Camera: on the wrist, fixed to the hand. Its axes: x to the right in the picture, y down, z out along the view.
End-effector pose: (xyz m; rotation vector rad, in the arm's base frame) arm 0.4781 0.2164 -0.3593 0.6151 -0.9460 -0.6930
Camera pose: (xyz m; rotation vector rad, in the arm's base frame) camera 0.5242 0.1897 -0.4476 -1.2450 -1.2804 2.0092
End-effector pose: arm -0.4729 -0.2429 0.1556 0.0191 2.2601 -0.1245
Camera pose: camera -0.5312 -0.3048 0.2140 2.4463 -0.2206 1.0085
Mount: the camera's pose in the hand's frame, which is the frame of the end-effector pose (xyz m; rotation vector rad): -0.0059 -0.0697 -0.0758 0.1524 -0.6354 3.0362
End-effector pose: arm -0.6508 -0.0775 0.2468 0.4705 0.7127 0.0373
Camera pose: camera -0.7123 -0.1105 0.1708 1.1826 -1.2184 2.5038
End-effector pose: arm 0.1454 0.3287 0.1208 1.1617 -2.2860 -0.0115
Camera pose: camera 0.2368 0.3079 0.1637 2.2930 1.4028 -0.6511
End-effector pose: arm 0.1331 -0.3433 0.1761 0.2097 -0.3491 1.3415
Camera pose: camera 0.2095 -0.3378 0.1070 -0.0195 0.5118 -1.7109
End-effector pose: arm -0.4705 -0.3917 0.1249 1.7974 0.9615 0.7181
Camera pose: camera -0.5551 -0.3445 0.0895 -1.3176 2.1748 -0.8130
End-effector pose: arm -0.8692 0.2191 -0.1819 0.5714 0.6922 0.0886
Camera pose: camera -0.9287 0.1942 -0.2624 1.1870 -1.3754 2.4911
